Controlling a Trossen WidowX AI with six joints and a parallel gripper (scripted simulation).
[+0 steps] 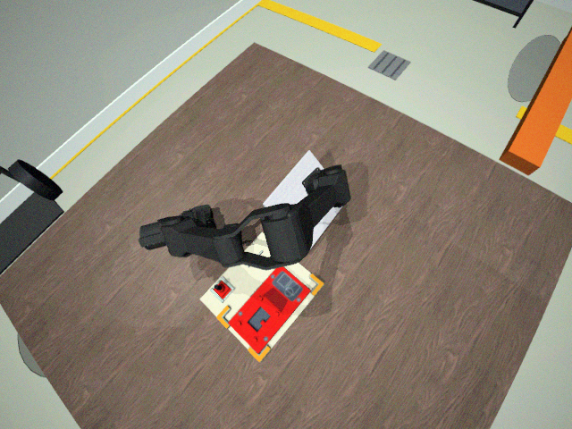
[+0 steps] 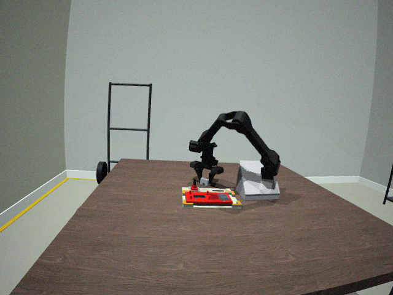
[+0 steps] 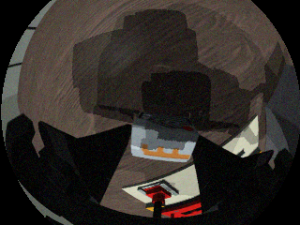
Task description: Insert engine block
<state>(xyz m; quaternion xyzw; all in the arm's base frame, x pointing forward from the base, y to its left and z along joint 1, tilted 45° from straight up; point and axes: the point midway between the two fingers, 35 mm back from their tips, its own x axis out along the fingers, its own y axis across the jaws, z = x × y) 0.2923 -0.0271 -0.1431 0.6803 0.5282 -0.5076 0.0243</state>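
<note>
My gripper tip is now 70 mm short of the black post, 90 mm to the right of it and 20 mm below it. From my gripper tip the other things lie so: grey engine block right at my gripper tip.
</note>
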